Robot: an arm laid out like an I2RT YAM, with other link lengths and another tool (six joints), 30 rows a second.
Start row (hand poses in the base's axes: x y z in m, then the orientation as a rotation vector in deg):
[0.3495, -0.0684, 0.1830, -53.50, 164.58, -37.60]
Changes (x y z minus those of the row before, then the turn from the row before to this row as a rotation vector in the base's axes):
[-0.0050, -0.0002, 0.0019, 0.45, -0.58, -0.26]
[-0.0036, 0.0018, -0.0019, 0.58, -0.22, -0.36]
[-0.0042, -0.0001, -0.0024, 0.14, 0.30, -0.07]
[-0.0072, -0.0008, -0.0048, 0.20, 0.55, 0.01]
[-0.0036, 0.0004, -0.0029, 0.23, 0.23, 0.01]
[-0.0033, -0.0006, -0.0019, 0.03, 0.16, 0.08]
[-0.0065, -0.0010, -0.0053, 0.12, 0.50, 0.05]
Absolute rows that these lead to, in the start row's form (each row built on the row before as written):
[0.3445, -0.0686, 0.1849, -52.74, 164.27, -37.11]
[0.3409, -0.0668, 0.1830, -52.04, 164.34, -36.34]
[0.3367, -0.0669, 0.1806, -52.10, 164.66, -36.06]
[0.3295, -0.0677, 0.1758, -52.41, 165.15, -35.61]
[0.3259, -0.0673, 0.1729, -52.53, 165.36, -35.20]
[0.3226, -0.0679, 0.1710, -52.73, 165.45, -35.10]
[0.3161, -0.0689, 0.1657, -53.07, 165.86, -34.77]

